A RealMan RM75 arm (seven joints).
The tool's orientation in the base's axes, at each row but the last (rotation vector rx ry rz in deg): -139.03, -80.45, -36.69; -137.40, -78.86, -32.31; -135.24, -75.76, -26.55; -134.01, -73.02, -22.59; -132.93, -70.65, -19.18; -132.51, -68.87, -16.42
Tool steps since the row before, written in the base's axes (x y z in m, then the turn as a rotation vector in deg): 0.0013, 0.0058, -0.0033, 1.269, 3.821, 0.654; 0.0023, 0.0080, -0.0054, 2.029, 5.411, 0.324; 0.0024, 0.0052, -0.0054, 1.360, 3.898, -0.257; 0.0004, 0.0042, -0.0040, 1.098, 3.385, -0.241; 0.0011, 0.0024, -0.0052, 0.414, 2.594, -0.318; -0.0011, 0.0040, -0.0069, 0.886, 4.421, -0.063
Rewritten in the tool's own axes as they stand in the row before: 0.0033, -0.0017, 0.0057, 3.746, -0.801, 1.402; 0.0044, -0.0015, 0.0088, 5.119, -0.886, 2.551; 0.0025, 0.0005, 0.0074, 3.409, -0.640, 2.254; 0.0014, -0.0007, 0.0056, 2.908, -0.621, 1.969; 0.0001, 0.0014, 0.0057, 1.931, -0.789, 1.628; -0.0007, -0.0004, 0.0080, 3.592, -1.363, 2.361
